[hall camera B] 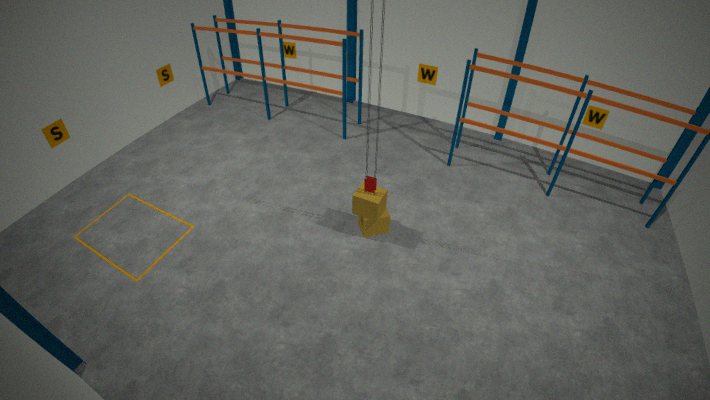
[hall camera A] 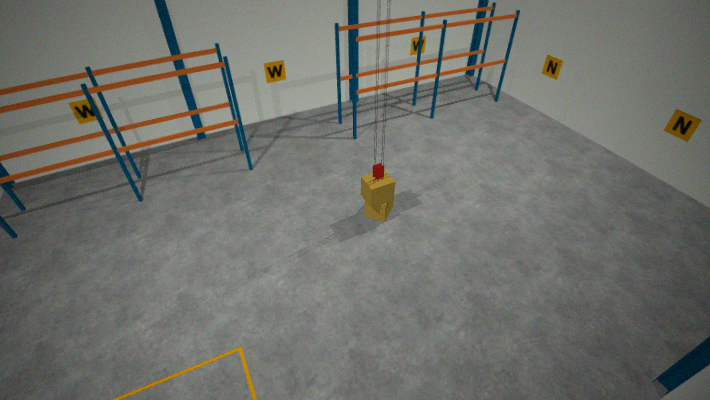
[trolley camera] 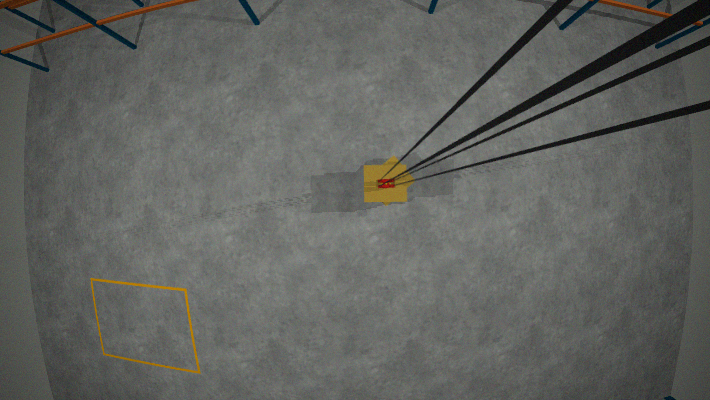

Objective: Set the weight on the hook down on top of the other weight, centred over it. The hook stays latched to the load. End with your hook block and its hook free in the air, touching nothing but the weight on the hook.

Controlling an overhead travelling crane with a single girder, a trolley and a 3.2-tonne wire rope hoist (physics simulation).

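My red hook block (hall camera A: pixel 378 171) (hall camera B: pixel 370 184) (trolley camera: pixel 386 183) hangs on its ropes right over the upper yellow weight (hall camera A: pixel 370 191) (hall camera B: pixel 368 204) (trolley camera: pixel 372 195), which is on my hook. The hook itself is too small to make out. The upper weight is level and low over the other yellow weight (hall camera A: pixel 373 212) (hall camera B: pixel 381 225) (trolley camera: pixel 409 180), which stands on the floor turned about its upright axis. Whether they touch cannot be told. In the trolley view the lower weight's corners stick out at the top, right and slightly at the bottom; the upper weight sits a little to the left.
Blue and orange racks (hall camera A: pixel 438 70) (hall camera B: pixel 260 75) stand along the W wall. A yellow outlined square (hall camera A: pixel 180 373) (hall camera B: pixel 105 258) (trolley camera: pixel 145 363) is marked on the floor. Shadows of the load spread on both sides of the weights.
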